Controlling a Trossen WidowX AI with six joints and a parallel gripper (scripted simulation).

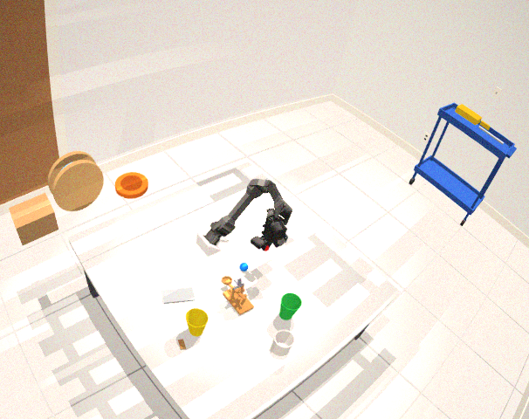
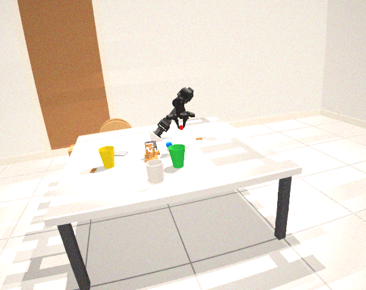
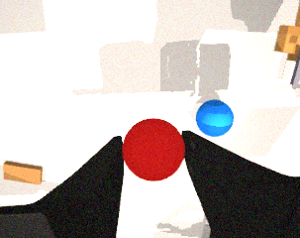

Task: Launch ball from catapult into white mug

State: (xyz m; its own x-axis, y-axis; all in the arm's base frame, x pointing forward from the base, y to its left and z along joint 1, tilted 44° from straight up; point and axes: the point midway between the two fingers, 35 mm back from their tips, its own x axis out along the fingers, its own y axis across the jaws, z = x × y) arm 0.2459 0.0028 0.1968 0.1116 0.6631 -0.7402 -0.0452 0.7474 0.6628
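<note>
Now: gripper tip 60 mm short of the wooden catapult, 210 mm to the left of it and 80 mm above it. Also, from my gripper tip: green cup 290 mm ahead, 100 mm to the right, 100 mm below; then blue ball 30 mm behind, 90 mm to the right, 110 mm below; then red ball 10 mm above.
</note>
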